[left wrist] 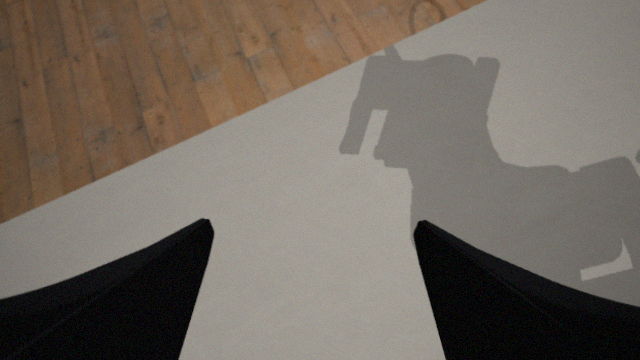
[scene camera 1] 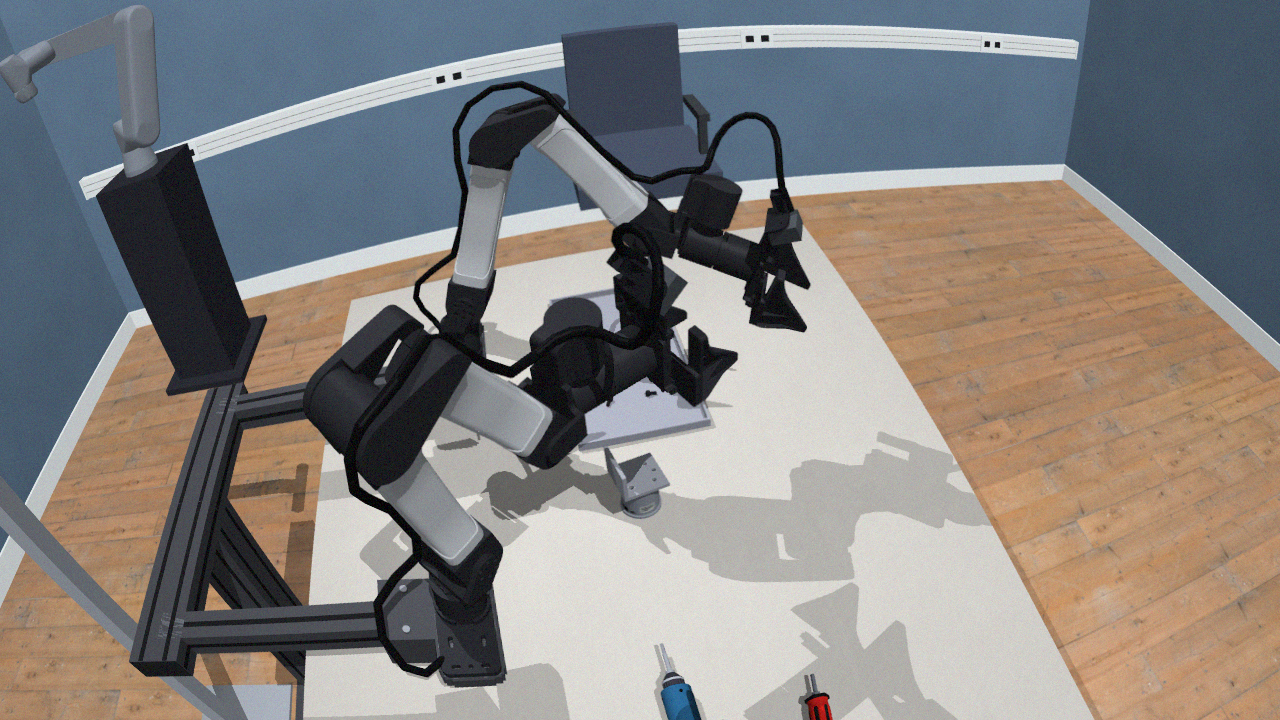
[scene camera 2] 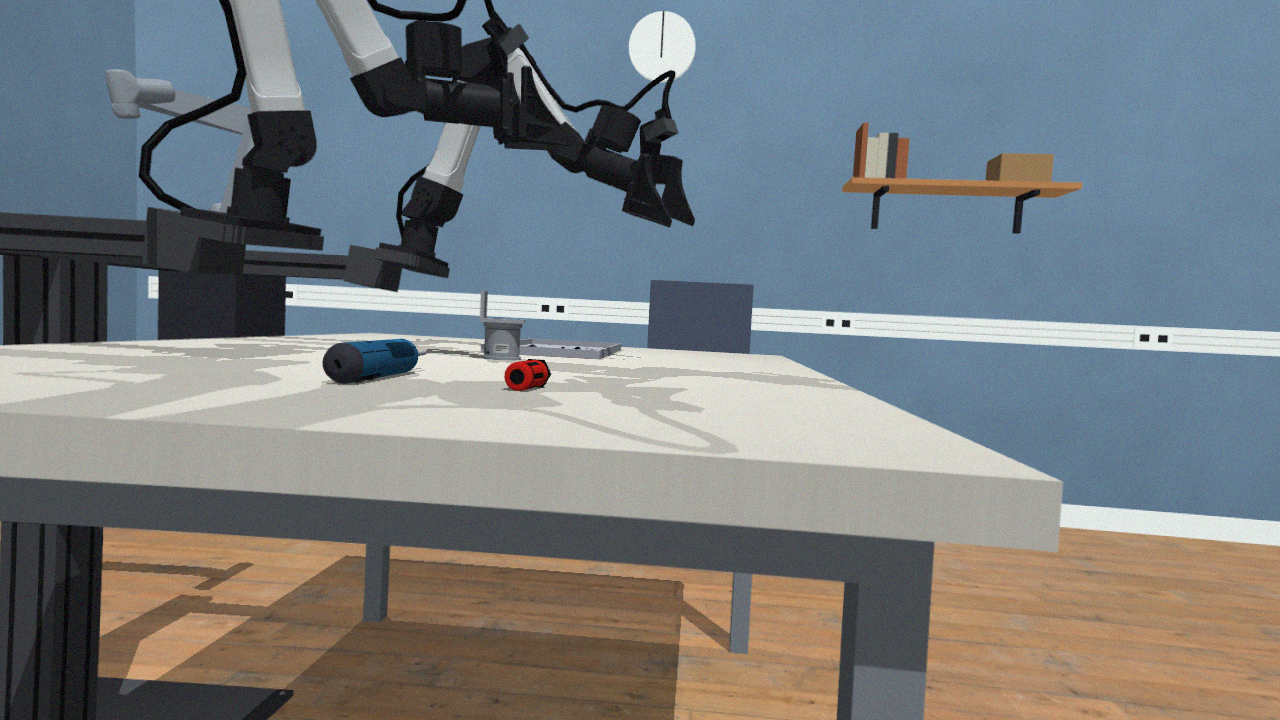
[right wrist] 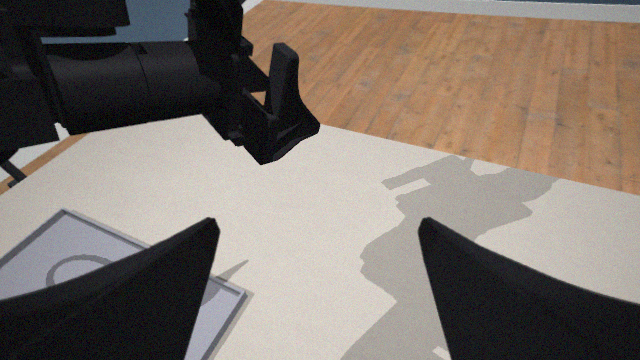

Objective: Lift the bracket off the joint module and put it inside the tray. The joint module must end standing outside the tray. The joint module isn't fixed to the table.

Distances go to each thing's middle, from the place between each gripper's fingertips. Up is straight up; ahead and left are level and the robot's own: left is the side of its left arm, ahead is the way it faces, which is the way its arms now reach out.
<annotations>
Now: left hand [scene camera 1: 808,307] 280 mm past the grey bracket [scene camera 1: 632,473], 100 mm to the left of it and 180 mm above it. The rest, counted from my left hand: joint module [scene camera 2: 502,340]: 270 mm behind, 100 mm to the right, 220 mm below; tray [scene camera 1: 631,410]: 260 mm behind, 240 mm to the left, 240 mm below.
Now: the grey bracket 9 cm behind my right hand [scene camera 1: 711,334], 5 cm to the left of it and 27 cm below it. From my right hand the other things lie so: joint module 9 cm behind, 5 cm to the left, 31 cm below; then tray 8 cm behind, 40 cm to the left, 34 cm below.
</annotations>
